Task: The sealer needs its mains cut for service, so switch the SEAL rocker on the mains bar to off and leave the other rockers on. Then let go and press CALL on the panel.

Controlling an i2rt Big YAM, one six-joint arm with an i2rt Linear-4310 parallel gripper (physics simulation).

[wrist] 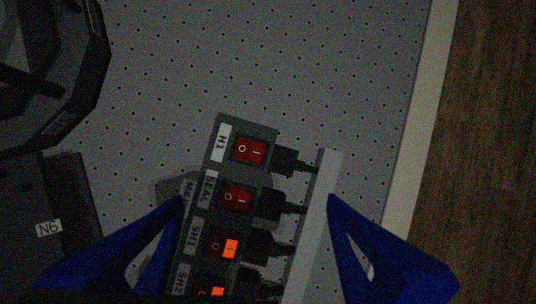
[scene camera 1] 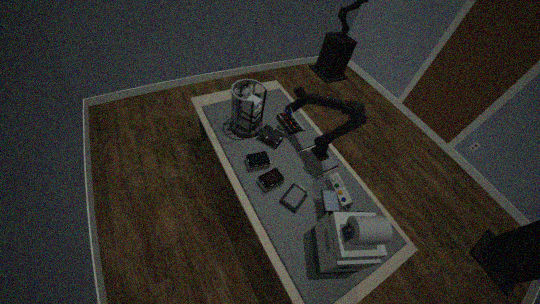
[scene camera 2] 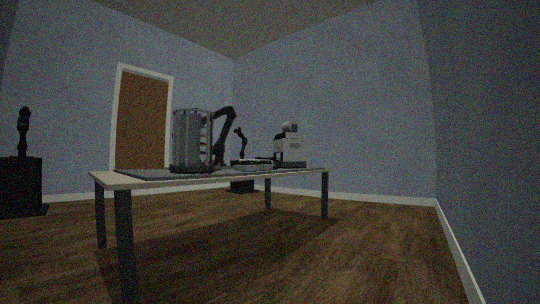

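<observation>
The dark mains bar (wrist: 250,172) (scene camera 1: 291,123) lies at the table's far end. In the wrist view its H1 rocker (wrist: 249,150) and SEAL rocker (wrist: 235,198) are red with no bright part; the SH1 rocker (wrist: 223,246) and SH2 rocker (wrist: 212,290) show bright orange on the "I" half. My gripper (wrist: 255,201) (scene camera 1: 288,111) is open and empty above the bar, its blue fingers on either side, level with SEAL in the wrist view. The panel (scene camera 1: 340,190) has coloured buttons; its CALL label is not legible. The gripper is not discernible in scene camera 2.
A round cage rack (scene camera 1: 248,107) (scene camera 2: 192,142) stands near the bar. Black plugs (wrist: 272,204) and a pale rail (wrist: 315,220) run along the bar's right side. A box labelled N6 (wrist: 48,227) lies left. A white machine with a roll (scene camera 1: 350,242) (scene camera 2: 292,145) stands beyond the panel.
</observation>
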